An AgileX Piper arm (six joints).
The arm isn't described. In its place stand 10 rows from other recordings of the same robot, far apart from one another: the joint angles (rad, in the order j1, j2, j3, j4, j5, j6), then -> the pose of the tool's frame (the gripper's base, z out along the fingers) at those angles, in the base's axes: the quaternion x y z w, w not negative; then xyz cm.
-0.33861 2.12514 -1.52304 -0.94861 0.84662 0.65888 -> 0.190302, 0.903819, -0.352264, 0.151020, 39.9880, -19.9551, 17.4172
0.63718 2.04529 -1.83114 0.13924 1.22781 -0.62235 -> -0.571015, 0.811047, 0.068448, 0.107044, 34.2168, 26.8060, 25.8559
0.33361 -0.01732 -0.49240 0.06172 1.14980 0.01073 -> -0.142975, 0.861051, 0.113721, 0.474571, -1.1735, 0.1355, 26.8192
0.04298 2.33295 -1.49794 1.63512 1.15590 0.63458 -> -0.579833, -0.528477, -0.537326, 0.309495, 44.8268, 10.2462, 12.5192
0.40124 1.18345 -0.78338 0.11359 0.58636 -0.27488 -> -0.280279, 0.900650, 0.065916, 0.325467, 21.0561, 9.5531, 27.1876
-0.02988 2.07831 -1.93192 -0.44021 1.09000 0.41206 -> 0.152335, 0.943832, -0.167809, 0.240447, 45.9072, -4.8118, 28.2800
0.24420 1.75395 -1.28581 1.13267 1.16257 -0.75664 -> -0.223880, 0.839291, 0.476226, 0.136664, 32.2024, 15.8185, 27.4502
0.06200 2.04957 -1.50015 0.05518 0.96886 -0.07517 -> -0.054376, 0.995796, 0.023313, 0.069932, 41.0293, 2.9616, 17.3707
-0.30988 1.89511 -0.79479 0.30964 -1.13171 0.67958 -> 0.441635, 0.507140, 0.092886, 0.734261, 33.9947, -13.5203, 18.5945
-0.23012 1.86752 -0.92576 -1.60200 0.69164 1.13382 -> 0.013724, 0.885298, -0.414363, 0.210622, 32.5687, -13.5881, 15.5391
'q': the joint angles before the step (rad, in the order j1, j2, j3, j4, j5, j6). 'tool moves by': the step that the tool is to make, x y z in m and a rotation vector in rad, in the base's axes. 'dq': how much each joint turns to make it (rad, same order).
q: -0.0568, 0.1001, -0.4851, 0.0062, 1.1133, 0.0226
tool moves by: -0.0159, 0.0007, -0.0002, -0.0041, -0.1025, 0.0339
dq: 0.0336, -0.1072, -0.0001, 0.0003, 0.0048, -0.0003
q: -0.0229, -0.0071, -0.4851, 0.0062, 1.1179, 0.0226
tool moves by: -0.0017, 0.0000, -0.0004, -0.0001, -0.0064, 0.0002
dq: 0.0007, -0.0104, 0.0000, -0.0004, 0.0040, 0.0005
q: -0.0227, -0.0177, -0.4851, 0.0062, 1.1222, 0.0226
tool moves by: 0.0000, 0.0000, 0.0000, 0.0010, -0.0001, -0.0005
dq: 0.0001, 0.0000, 0.0000, 0.0000, -0.0001, 0.0012
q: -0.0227, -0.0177, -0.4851, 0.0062, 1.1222, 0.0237
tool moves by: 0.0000, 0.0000, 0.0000, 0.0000, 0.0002, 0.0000
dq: 0.0000, 0.0001, 0.0000, 0.0000, 0.0002, 0.0000
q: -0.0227, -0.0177, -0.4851, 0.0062, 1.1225, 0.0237
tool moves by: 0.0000, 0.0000, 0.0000, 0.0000, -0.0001, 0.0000
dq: 0.0000, 0.0000, 0.0000, 0.0000, -0.0001, 0.0000
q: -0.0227, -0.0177, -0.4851, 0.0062, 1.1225, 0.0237
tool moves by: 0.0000, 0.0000, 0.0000, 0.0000, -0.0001, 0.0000
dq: 0.0000, 0.0000, 0.0000, 0.0000, -0.0001, 0.0000
